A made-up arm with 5 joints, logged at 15 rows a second.
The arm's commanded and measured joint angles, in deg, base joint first. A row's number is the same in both.
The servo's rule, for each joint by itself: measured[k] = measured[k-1] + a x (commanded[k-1-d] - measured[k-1]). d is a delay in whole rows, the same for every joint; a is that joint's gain. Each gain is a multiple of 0.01, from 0.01 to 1. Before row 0 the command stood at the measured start. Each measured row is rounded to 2 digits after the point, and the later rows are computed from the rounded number. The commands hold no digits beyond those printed.
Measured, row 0: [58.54, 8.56, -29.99, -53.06, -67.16]
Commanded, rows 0 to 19: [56.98, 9.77, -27.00, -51.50, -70.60]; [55.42, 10.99, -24.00, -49.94, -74.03]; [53.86, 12.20, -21.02, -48.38, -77.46]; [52.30, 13.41, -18.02, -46.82, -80.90]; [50.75, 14.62, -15.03, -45.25, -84.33]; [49.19, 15.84, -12.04, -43.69, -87.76]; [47.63, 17.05, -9.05, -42.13, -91.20]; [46.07, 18.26, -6.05, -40.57, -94.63]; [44.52, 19.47, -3.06, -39.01, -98.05]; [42.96, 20.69, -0.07, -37.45, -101.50]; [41.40, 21.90, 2.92, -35.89, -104.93]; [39.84, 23.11, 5.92, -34.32, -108.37]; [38.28, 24.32, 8.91, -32.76, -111.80]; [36.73, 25.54, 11.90, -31.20, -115.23]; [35.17, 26.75, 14.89, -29.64, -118.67]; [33.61, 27.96, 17.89, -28.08, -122.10]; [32.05, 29.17, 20.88, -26.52, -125.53]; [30.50, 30.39, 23.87, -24.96, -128.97]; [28.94, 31.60, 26.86, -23.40, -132.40]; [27.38, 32.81, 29.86, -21.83, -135.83]
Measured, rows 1 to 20: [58.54, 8.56, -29.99, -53.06, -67.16]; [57.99, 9.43, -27.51, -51.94, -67.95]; [57.09, 10.55, -24.60, -50.50, -69.35]; [55.96, 11.74, -21.63, -48.97, -71.22]; [54.68, 12.94, -18.63, -47.42, -73.45]; [53.30, 14.15, -15.64, -45.86, -75.95]; [51.86, 15.37, -12.65, -44.30, -78.67]; [50.38, 16.58, -9.66, -42.74, -81.55]; [48.87, 17.79, -6.66, -41.18, -84.56]; [47.35, 19.00, -3.67, -39.62, -87.66]; [45.81, 20.22, -0.68, -38.06, -90.84]; [44.27, 21.43, 2.31, -36.50, -94.08]; [42.72, 22.64, 5.31, -34.93, -97.37]; [41.17, 23.85, 8.30, -33.37, -100.69]; [39.62, 25.07, 11.29, -31.81, -104.03]; [38.06, 26.28, 14.28, -30.25, -107.40]; [36.50, 27.49, 17.28, -28.69, -110.78]; [34.94, 28.70, 20.27, -27.13, -114.17]; [33.39, 29.92, 23.26, -25.57, -117.57]; [31.83, 31.13, 26.25, -24.01, -120.98]
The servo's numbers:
d 1
a 0.35 0.72 0.83 0.72 0.23

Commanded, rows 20 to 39: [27.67, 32.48, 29.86, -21.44, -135.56]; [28.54, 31.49, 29.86, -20.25, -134.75]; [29.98, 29.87, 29.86, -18.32, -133.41]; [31.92, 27.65, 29.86, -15.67, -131.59]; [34.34, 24.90, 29.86, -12.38, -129.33]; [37.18, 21.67, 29.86, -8.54, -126.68]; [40.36, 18.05, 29.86, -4.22, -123.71]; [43.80, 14.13, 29.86, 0.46, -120.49]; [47.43, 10.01, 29.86, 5.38, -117.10]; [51.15, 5.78, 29.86, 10.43, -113.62]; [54.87, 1.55, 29.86, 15.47, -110.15]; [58.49, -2.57, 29.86, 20.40, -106.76]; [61.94, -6.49, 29.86, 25.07, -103.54]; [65.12, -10.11, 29.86, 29.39, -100.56]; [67.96, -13.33, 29.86, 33.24, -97.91]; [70.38, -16.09, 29.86, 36.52, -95.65]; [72.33, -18.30, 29.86, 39.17, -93.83]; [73.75, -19.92, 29.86, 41.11, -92.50]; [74.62, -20.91, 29.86, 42.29, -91.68]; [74.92, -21.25, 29.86, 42.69, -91.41]
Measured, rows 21 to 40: [30.27, 32.34, 29.25, -22.44, -124.40]; [29.36, 32.44, 29.76, -21.72, -126.97]; [29.07, 31.76, 29.84, -20.66, -128.76]; [29.39, 30.40, 29.86, -18.98, -129.83]; [30.28, 28.42, 29.86, -16.60, -130.23]; [31.70, 25.89, 29.86, -13.56, -130.02]; [33.62, 22.85, 29.86, -9.95, -129.25]; [35.98, 19.39, 29.86, -5.82, -127.98]; [38.72, 15.60, 29.86, -1.30, -126.26]; [41.77, 11.58, 29.86, 3.51, -124.15]; [45.05, 7.40, 29.86, 8.49, -121.73]; [48.49, 3.19, 29.86, 13.52, -119.07]; [51.99, -0.96, 29.86, 18.47, -116.24]; [55.47, -4.94, 29.86, 23.22, -113.32]; [58.85, -8.66, 29.86, 27.66, -110.39]; [62.04, -12.02, 29.86, 31.68, -107.52]; [64.96, -14.95, 29.86, 35.16, -104.79]; [67.54, -17.36, 29.86, 38.05, -102.27]; [69.71, -19.20, 29.86, 40.25, -100.02]; [71.43, -20.43, 29.86, 41.72, -98.10]
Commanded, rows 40 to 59: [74.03, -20.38, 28.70, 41.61, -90.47]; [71.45, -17.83, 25.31, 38.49, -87.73]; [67.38, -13.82, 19.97, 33.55, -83.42]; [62.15, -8.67, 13.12, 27.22, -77.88]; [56.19, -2.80, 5.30, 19.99, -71.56]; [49.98, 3.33, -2.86, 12.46, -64.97]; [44.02, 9.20, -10.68, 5.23, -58.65]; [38.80, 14.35, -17.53, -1.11, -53.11]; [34.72, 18.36, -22.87, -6.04, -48.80]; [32.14, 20.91, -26.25, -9.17, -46.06]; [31.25, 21.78, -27.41, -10.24, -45.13]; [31.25, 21.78, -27.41, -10.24, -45.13]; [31.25, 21.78, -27.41, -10.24, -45.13]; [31.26, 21.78, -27.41, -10.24, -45.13]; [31.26, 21.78, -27.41, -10.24, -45.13]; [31.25, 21.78, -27.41, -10.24, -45.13]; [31.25, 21.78, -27.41, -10.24, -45.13]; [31.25, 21.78, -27.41, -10.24, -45.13]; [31.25, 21.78, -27.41, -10.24, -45.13]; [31.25, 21.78, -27.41, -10.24, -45.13]
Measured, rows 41 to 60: [72.65, -21.02, 29.86, 42.42, -96.56]; [73.13, -20.56, 28.90, 41.84, -95.16]; [72.54, -18.59, 25.92, 39.43, -93.45]; [70.73, -15.16, 20.98, 35.20, -91.14]; [67.73, -10.49, 14.46, 29.45, -88.09]; [63.69, -4.95, 6.86, 22.64, -84.29]; [58.89, 1.01, -1.21, 15.31, -79.85]; [53.69, 6.91, -9.07, 8.05, -74.97]; [48.48, 12.27, -16.09, 1.45, -69.94]; [43.66, 16.65, -21.72, -3.94, -65.08]; [39.63, 19.72, -25.48, -7.71, -60.71]; [36.70, 21.20, -27.08, -9.53, -57.13]; [34.79, 21.62, -27.35, -10.04, -54.37]; [33.55, 21.74, -27.40, -10.18, -52.24]; [32.75, 21.77, -27.41, -10.22, -50.60]; [32.23, 21.78, -27.41, -10.23, -49.34]; [31.89, 21.78, -27.41, -10.24, -48.37]; [31.67, 21.78, -27.41, -10.24, -47.62]; [31.52, 21.78, -27.41, -10.24, -47.05]; [31.43, 21.78, -27.41, -10.24, -46.61]
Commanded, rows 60 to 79: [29.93, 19.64, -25.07, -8.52, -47.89]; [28.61, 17.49, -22.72, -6.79, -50.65]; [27.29, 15.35, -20.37, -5.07, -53.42]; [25.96, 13.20, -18.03, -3.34, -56.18]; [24.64, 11.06, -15.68, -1.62, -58.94]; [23.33, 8.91, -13.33, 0.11, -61.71]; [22.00, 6.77, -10.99, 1.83, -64.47]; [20.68, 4.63, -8.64, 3.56, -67.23]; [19.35, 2.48, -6.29, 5.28, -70.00]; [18.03, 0.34, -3.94, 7.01, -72.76]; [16.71, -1.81, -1.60, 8.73, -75.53]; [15.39, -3.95, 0.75, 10.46, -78.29]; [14.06, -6.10, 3.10, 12.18, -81.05]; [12.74, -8.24, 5.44, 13.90, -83.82]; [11.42, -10.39, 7.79, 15.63, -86.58]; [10.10, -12.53, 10.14, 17.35, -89.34]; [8.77, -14.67, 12.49, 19.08, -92.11]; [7.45, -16.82, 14.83, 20.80, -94.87]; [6.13, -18.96, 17.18, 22.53, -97.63]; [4.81, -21.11, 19.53, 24.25, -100.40]
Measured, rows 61 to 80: [31.37, 21.78, -27.41, -10.24, -46.27]; [30.87, 20.24, -25.47, -9.00, -46.64]; [30.08, 18.26, -23.19, -7.41, -47.56]; [29.10, 16.16, -20.85, -5.73, -48.91]; [28.00, 14.03, -18.51, -4.01, -50.58]; [26.82, 11.89, -16.16, -2.29, -52.50]; [25.60, 9.74, -13.81, -0.56, -54.62]; [24.34, 7.60, -11.47, 1.16, -56.89]; [23.06, 5.46, -9.12, 2.89, -59.27]; [21.76, 3.31, -6.77, 4.61, -61.74]; [20.45, 1.17, -4.42, 6.34, -64.27]; [19.14, -0.98, -2.08, 8.06, -66.86]; [17.83, -3.12, 0.27, 9.79, -69.49]; [16.51, -5.27, 2.62, 11.51, -72.15]; [15.19, -7.41, 4.96, 13.23, -74.83]; [13.87, -9.56, 7.31, 14.96, -77.53]; [12.55, -11.70, 9.66, 16.68, -80.25]; [11.23, -13.84, 12.01, 18.41, -82.98]; [9.91, -15.99, 14.35, 20.13, -85.71]; [8.59, -18.13, 16.70, 21.86, -88.45]
